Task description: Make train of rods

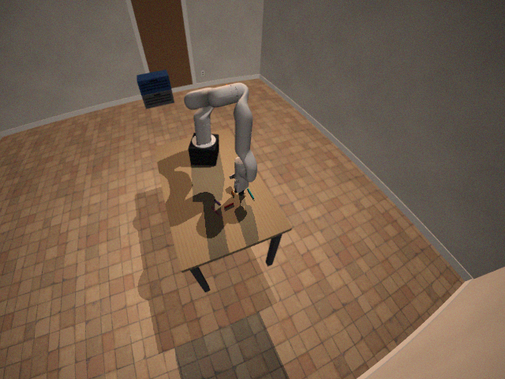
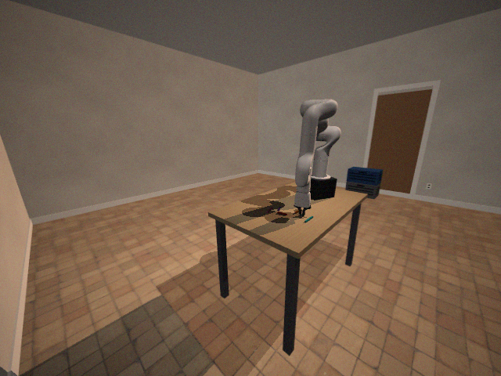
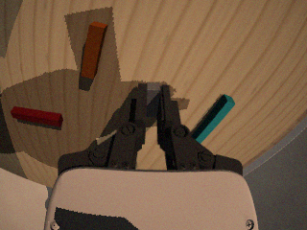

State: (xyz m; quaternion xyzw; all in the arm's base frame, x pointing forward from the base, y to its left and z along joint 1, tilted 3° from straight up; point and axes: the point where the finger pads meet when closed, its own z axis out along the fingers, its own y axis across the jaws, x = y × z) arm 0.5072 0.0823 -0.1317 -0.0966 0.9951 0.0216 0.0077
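My gripper is now 20 mm above the grey rod. The rest, counted from my hand: turquoise rod (60 mm to the left, 30 mm ahead, 20 mm below); orange rod (50 mm to the right, 30 mm behind, 20 mm below); red rod (120 mm to the right, 50 mm ahead, 20 mm below).
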